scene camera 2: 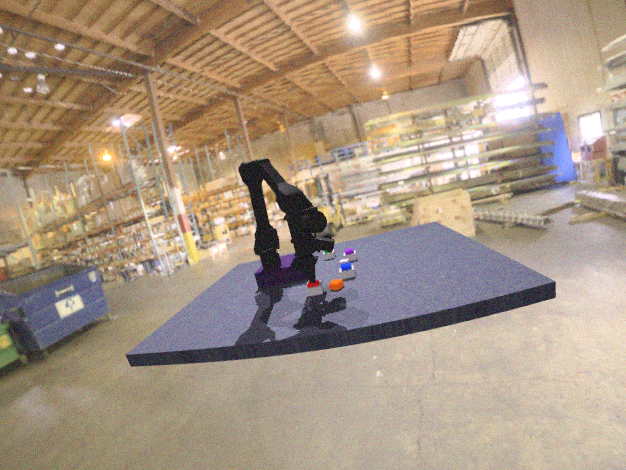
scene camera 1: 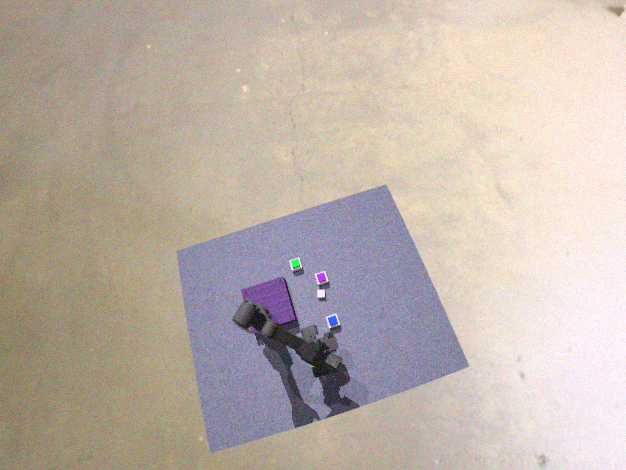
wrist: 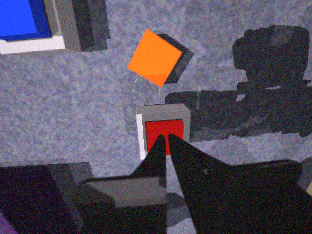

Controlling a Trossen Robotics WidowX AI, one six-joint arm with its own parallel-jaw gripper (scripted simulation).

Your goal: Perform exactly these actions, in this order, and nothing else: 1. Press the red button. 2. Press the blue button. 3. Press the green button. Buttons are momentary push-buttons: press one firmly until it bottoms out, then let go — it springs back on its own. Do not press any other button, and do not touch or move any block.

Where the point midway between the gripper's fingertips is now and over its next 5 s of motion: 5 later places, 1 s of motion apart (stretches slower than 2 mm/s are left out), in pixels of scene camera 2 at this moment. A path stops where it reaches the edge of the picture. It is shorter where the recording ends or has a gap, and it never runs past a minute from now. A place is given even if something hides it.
The gripper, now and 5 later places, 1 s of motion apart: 313,282; 315,249; 344,258; 344,262; 340,231; 326,244
